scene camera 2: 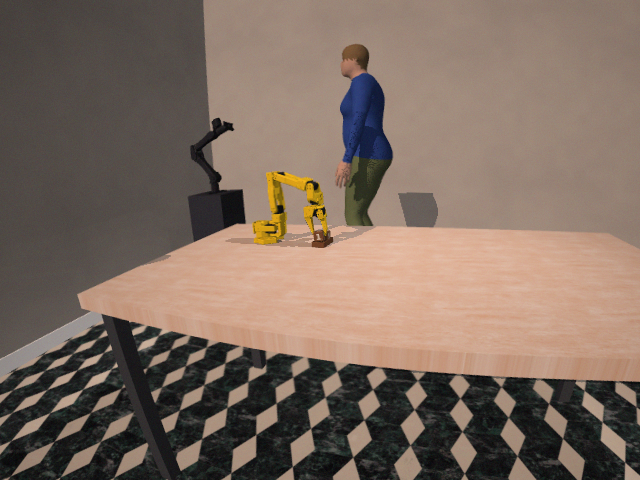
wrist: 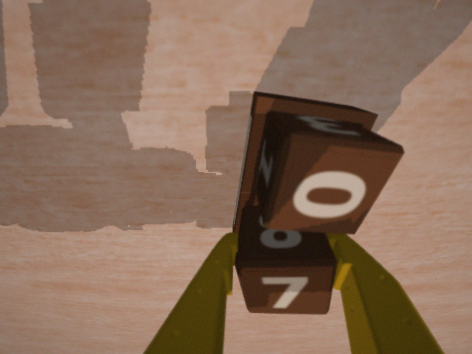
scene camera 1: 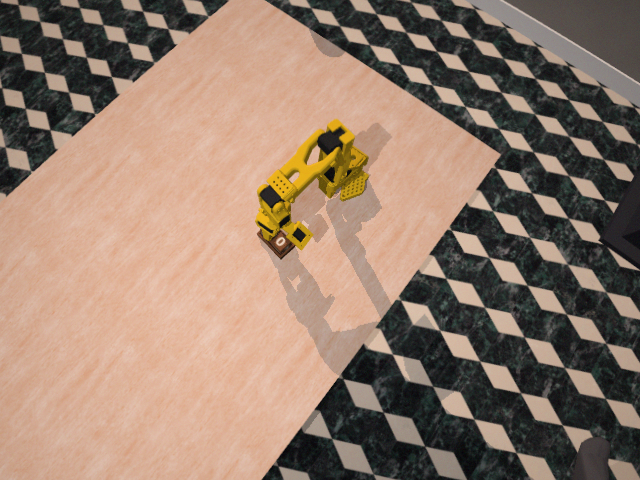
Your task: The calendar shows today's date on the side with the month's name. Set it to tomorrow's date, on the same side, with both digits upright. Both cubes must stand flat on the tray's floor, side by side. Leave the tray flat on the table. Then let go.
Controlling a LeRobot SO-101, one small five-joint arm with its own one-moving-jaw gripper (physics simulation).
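Frame: origin at the arm's base, x ahead, y left, z up, level; centimetres.
Seen in the pictures: hand, its tool point: (scene camera 2: 314,234) (wrist: 238,244); arm's base, origin of its link: (scene camera 2: 274,240) (scene camera 1: 338,186).
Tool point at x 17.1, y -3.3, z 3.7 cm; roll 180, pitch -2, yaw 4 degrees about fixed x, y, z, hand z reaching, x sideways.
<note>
Offsets run from my tool point to a thing's top centre. Level surfaces: height alone.
A dark brown tray (scene camera 1: 269,247) (scene camera 2: 318,244) (wrist: 310,106) is on the table. My gripper (scene camera 1: 266,237) (scene camera 2: 320,233) (wrist: 284,245) is shut on a brown cube @(dy -1.0, dx +1.8, dz +1.6 cm) (wrist: 286,287), its jaws pressing on two sides. In the wrist view this cube shows a 7 and, on a darker face, a round digit partly hidden by the other cube. The other cube @(dy +2.7, dx +2.5, dz +0.5 cm) (scene camera 1: 280,241) (wrist: 330,195) shows a pale 0 and sits over the tray, looking turned against its rim. Scene camera 2 shows a 1 between the jaws; I cannot tell on which cube. The held cube's underside is hidden.
The wooden table @(dz -3.7 cm) (scene camera 1: 155,258) (scene camera 2: 413,310) carries my yellow arm (scene camera 1: 310,165) (scene camera 2: 289,179), its base on the table. Behind the table are a standing person (scene camera 2: 364,116) in blue and a black arm (scene camera 2: 206,165) on a dark box (scene camera 2: 214,214).
</note>
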